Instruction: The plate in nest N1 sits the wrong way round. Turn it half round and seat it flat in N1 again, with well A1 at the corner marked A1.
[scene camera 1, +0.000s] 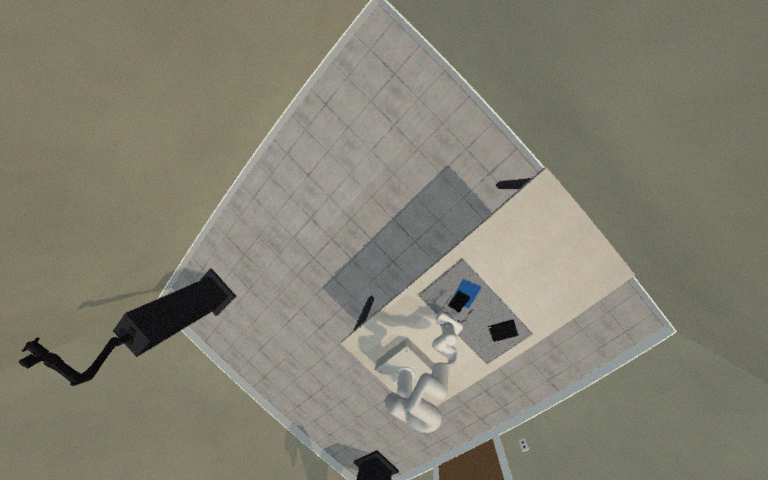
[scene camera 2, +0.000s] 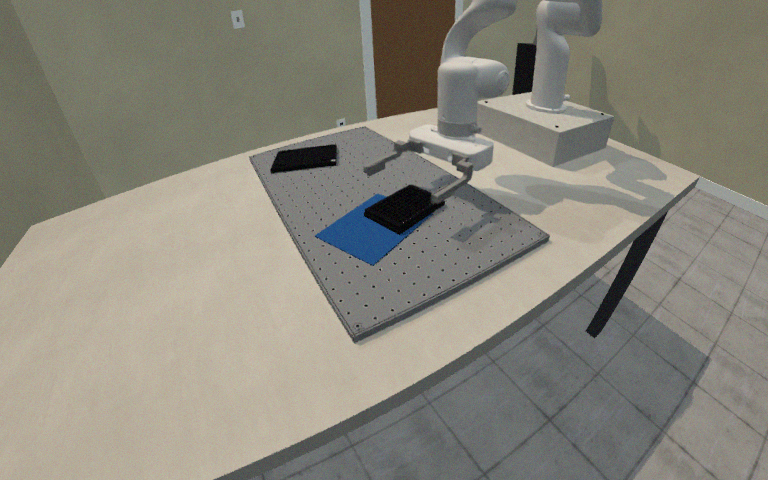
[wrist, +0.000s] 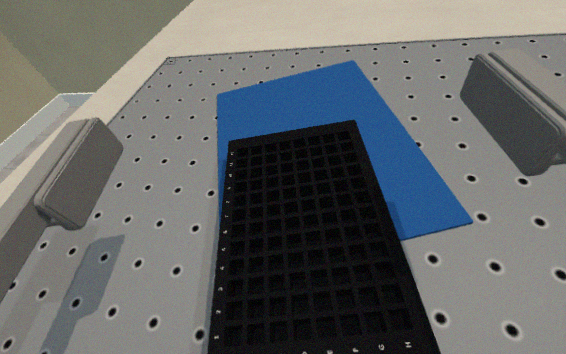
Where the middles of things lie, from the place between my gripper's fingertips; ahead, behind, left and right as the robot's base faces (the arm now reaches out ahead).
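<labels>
My hand's 20 mm past the black well plate (scene camera 2: 398, 212), 10 mm to the left of it and 60 mm above it. Then, counting from my hand, there's the black nest (scene camera 2: 304, 158), which is 80 mm ahead, 360 mm to the right and 60 mm below, and there's a blue sheet (scene camera 2: 355, 234) that's 50 mm ahead of my hand and 60 mm below it.
</labels>
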